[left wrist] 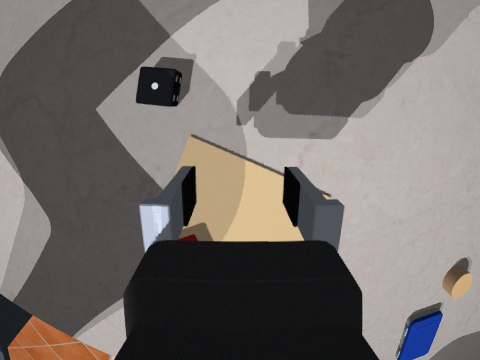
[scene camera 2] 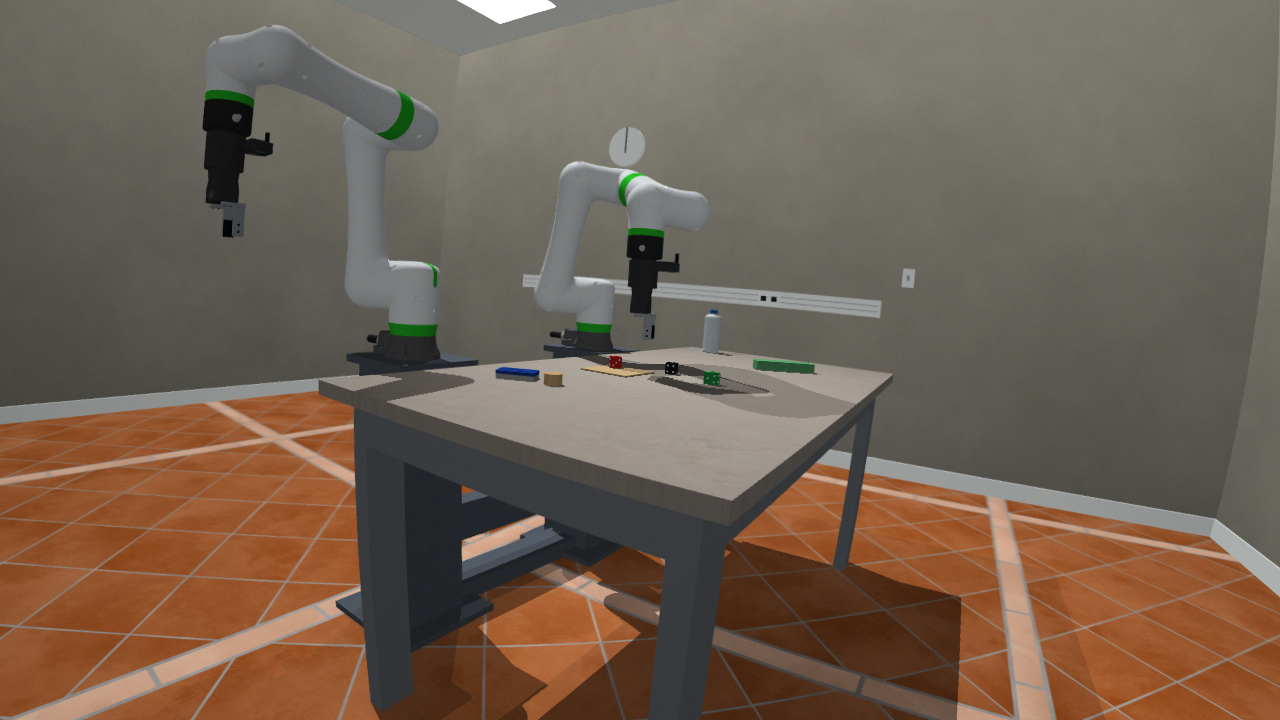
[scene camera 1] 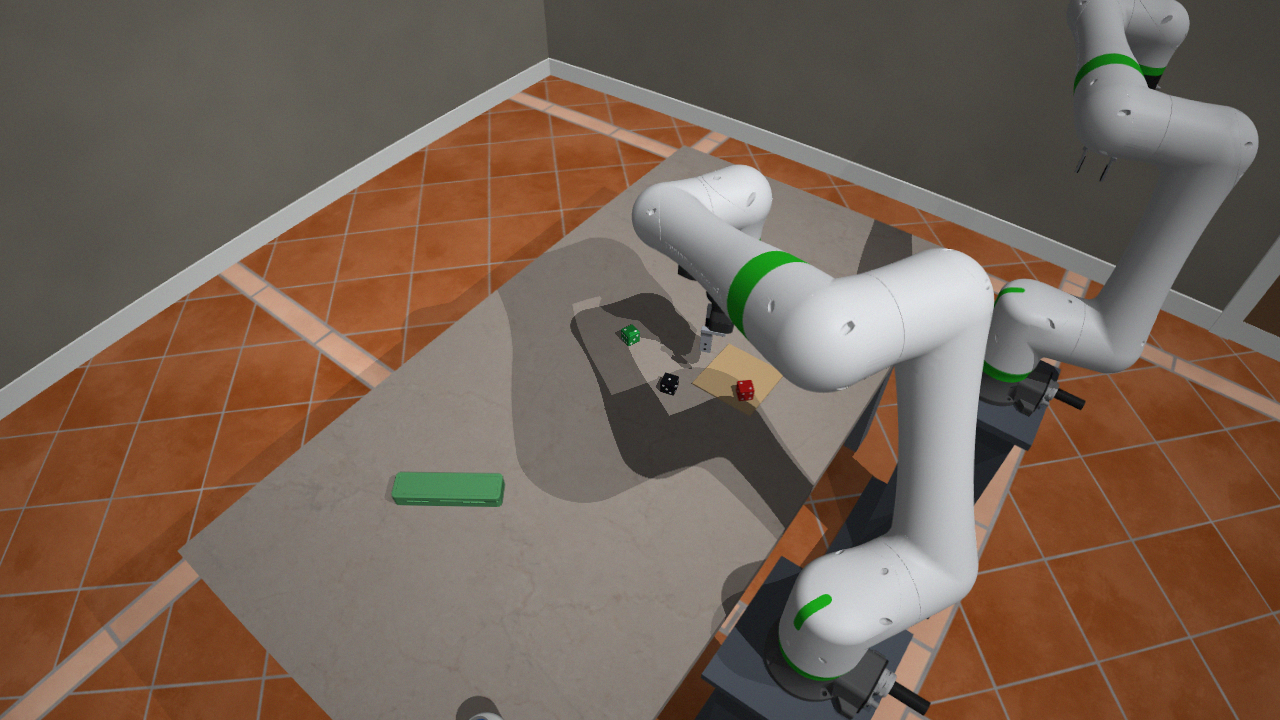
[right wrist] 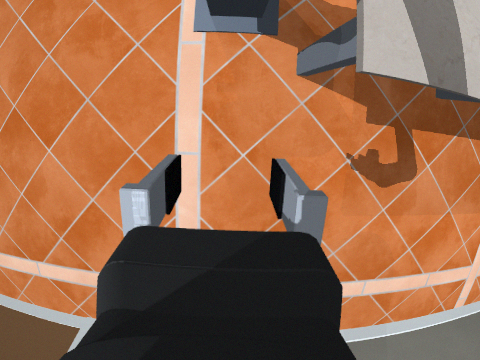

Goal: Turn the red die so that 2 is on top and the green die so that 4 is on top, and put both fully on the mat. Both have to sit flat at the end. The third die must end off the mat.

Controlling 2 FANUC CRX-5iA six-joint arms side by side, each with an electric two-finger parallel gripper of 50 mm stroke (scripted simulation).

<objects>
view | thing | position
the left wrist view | my left gripper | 239, 184
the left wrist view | tan mat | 237, 200
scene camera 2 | my left gripper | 648, 339
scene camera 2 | my right gripper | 232, 236
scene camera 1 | my left gripper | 707, 340
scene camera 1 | tan mat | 719, 379
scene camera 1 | green box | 410, 488
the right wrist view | my right gripper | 225, 175
</objects>
